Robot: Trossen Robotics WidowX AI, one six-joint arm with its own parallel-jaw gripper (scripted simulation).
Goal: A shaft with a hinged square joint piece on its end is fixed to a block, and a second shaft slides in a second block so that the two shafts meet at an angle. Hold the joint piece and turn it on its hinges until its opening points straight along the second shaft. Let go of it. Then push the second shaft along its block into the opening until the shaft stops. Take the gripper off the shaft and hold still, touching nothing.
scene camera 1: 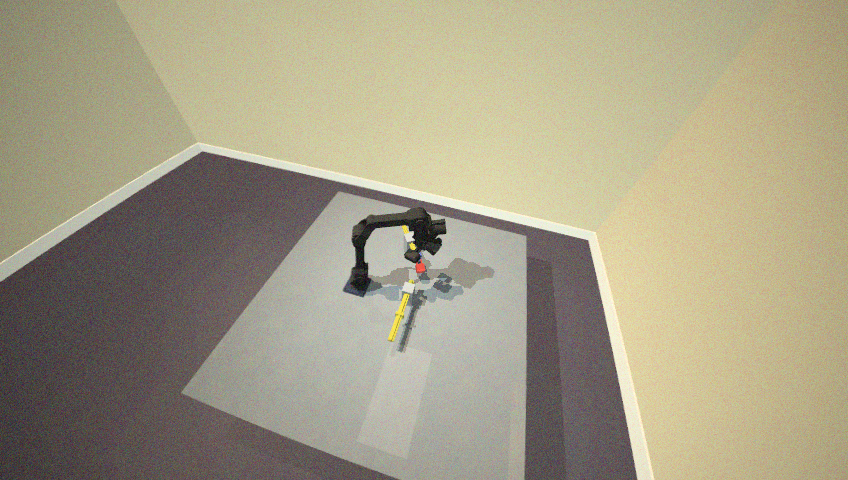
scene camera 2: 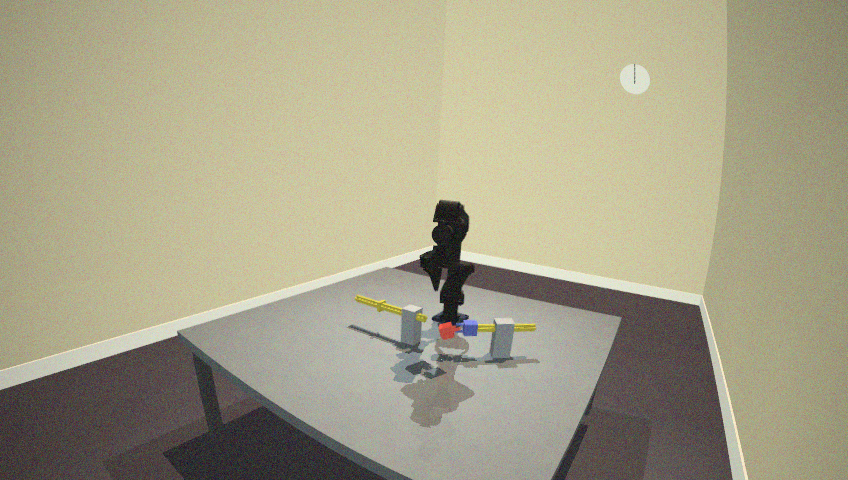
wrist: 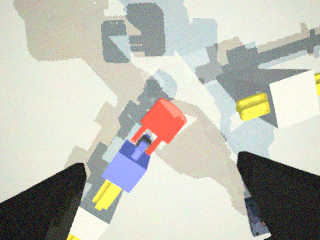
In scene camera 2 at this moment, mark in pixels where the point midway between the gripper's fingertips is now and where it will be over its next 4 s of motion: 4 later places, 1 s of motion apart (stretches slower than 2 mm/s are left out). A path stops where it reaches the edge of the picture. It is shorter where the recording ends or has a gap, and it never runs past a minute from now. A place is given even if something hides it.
My gripper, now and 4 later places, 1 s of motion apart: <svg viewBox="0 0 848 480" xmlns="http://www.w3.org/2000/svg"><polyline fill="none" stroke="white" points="446,293 436,306 436,312 440,334 445,342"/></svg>
